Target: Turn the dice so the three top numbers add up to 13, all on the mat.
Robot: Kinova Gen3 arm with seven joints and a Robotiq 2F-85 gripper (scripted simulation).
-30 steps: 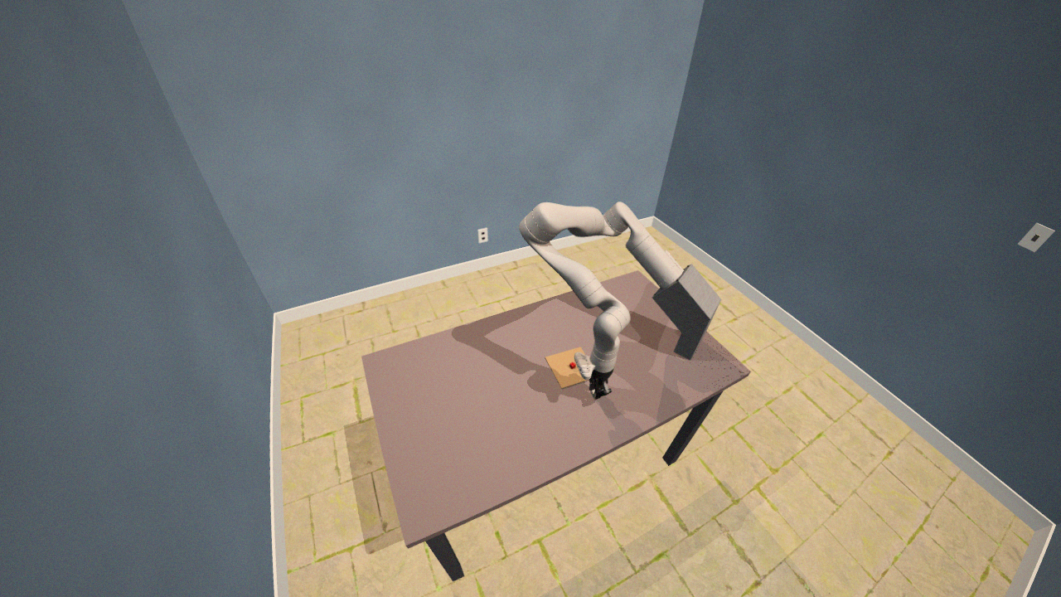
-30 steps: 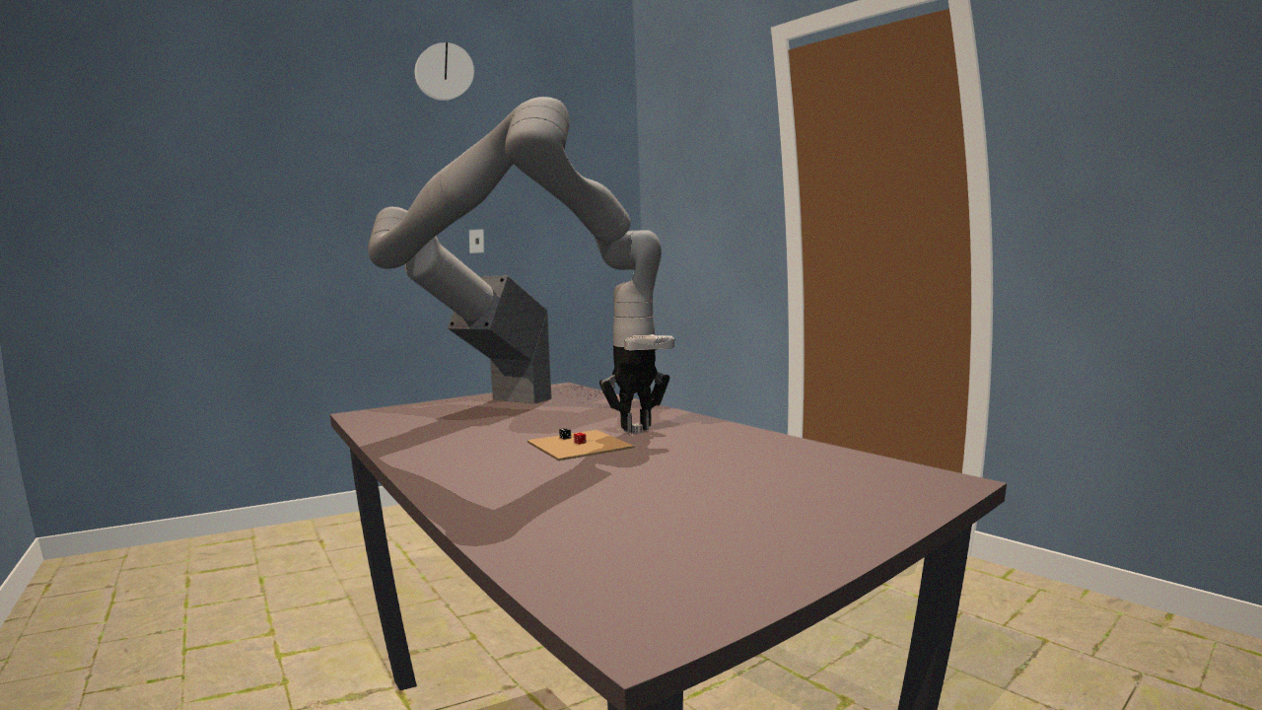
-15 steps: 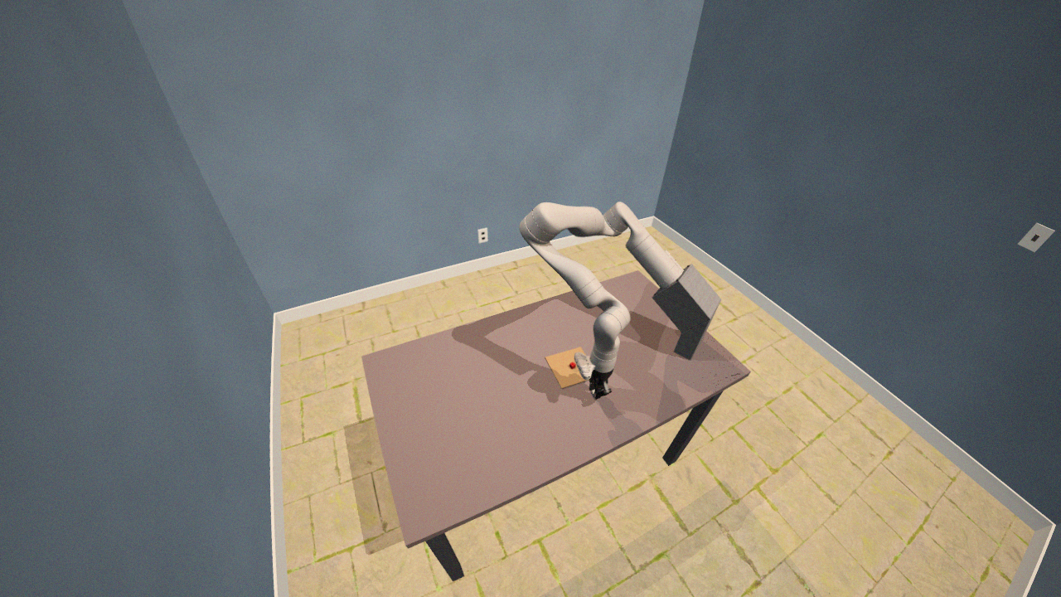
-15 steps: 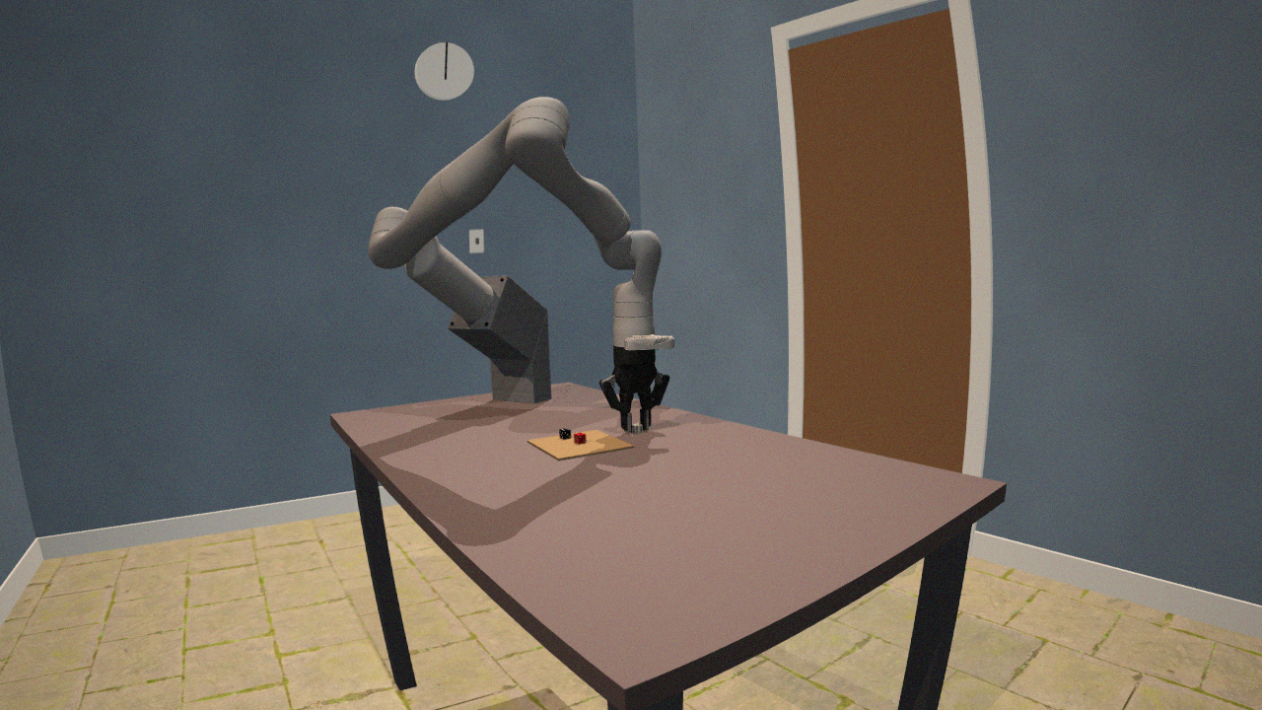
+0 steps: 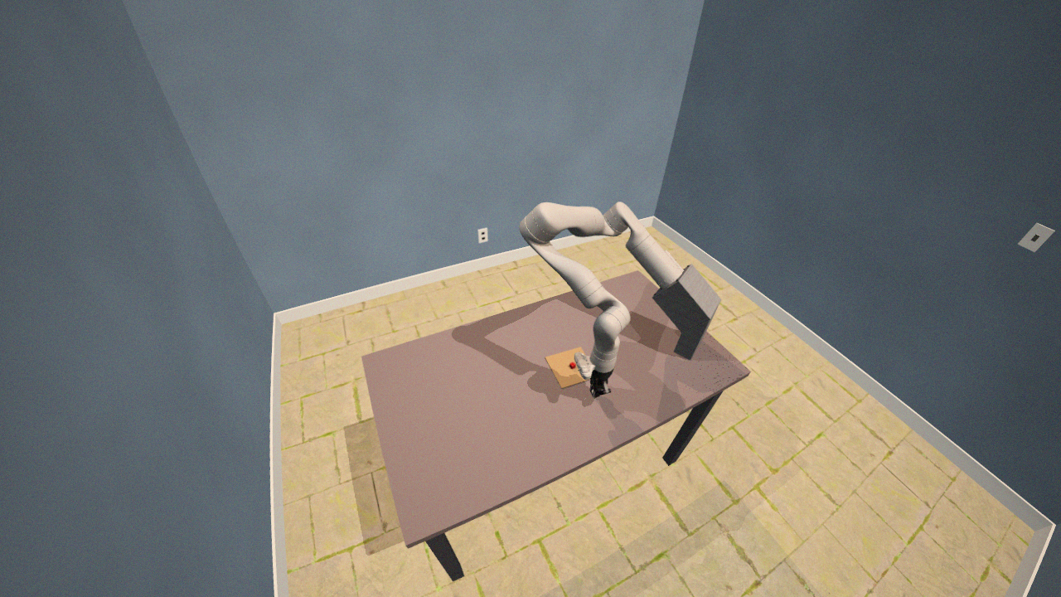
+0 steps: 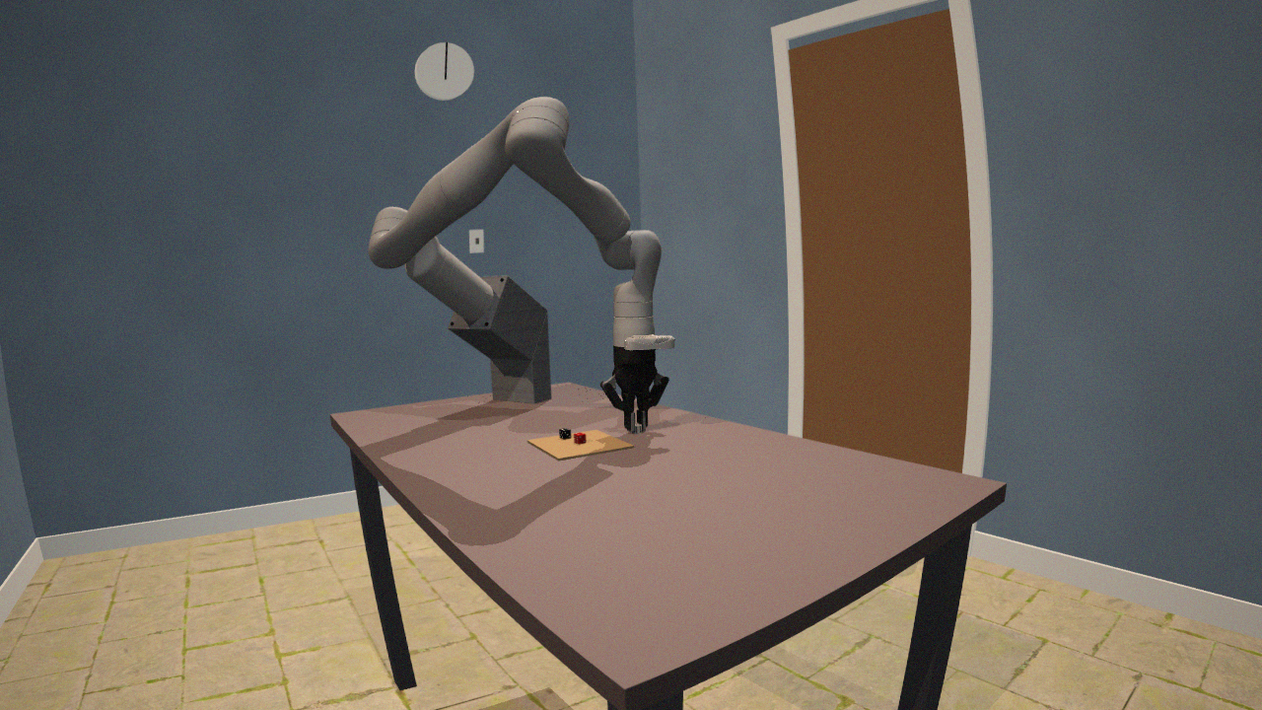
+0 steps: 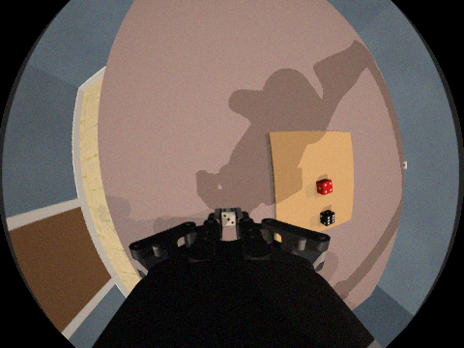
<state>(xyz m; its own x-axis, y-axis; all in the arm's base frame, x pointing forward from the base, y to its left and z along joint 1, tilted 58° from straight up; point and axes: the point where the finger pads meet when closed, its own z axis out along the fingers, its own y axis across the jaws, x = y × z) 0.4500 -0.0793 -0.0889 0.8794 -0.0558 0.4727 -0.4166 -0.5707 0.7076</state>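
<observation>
Now: hand 120 mm to the left of the red die, 30 mm past it and 10 mm above it. Also, from my hand: tan mat 130 mm to the right, 30 mm behind, 20 mm below.
</observation>
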